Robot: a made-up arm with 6 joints.
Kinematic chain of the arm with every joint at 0, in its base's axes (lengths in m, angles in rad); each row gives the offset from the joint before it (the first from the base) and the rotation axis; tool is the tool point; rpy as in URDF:
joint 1: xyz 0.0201 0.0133 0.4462 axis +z
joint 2: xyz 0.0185 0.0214 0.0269 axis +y
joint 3: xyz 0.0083 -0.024 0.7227 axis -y
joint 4: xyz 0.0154 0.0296 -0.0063 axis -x
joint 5: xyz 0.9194 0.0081 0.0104 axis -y
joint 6: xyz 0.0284 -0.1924 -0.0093 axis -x
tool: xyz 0.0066 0.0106 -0.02 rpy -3.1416 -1.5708 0
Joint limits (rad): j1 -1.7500..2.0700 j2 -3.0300..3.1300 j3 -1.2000..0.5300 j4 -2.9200..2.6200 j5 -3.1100..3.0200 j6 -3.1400..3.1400
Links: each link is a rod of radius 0.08 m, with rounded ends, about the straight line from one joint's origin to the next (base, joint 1, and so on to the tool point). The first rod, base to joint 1, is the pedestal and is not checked.
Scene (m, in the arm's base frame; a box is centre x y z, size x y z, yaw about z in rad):
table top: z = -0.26
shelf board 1: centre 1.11 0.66 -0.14 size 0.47 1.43 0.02 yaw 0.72
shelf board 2: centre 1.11 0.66 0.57 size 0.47 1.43 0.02 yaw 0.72
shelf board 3: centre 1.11 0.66 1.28 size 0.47 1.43 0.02 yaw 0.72
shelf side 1: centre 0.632 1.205 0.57 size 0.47 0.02 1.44 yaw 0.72
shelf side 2: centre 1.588 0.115 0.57 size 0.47 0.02 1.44 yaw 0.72
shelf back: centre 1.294 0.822 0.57 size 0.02 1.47 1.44 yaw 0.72
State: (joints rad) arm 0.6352 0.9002 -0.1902 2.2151 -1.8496 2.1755
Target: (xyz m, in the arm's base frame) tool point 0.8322 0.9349 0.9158
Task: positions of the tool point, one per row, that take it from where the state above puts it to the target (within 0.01 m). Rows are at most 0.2 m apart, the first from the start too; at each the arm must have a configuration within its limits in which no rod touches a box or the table.
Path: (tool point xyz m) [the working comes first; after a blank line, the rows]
Joints at the target: 0.7394 0.4076 -0.0127 2.2115 -1.8629 2.1660
Straight joint move there: touches shelf board 2.

1: 0.7839 0.7198 0.1748
2: 0.6748 0.6239 0.1747
3: 0.5539 0.5277 0.1804
4: 0.5819 0.5848 0.3571
5: 0.5710 0.6182 0.5459
6: 0.5228 0.6220 0.7359
7: 0.4413 0.5921 0.9158
8: 0.5724 0.7068 0.9570
9: 0.7052 0.8233 0.9568
10: 0.8322 0.9349 0.9158

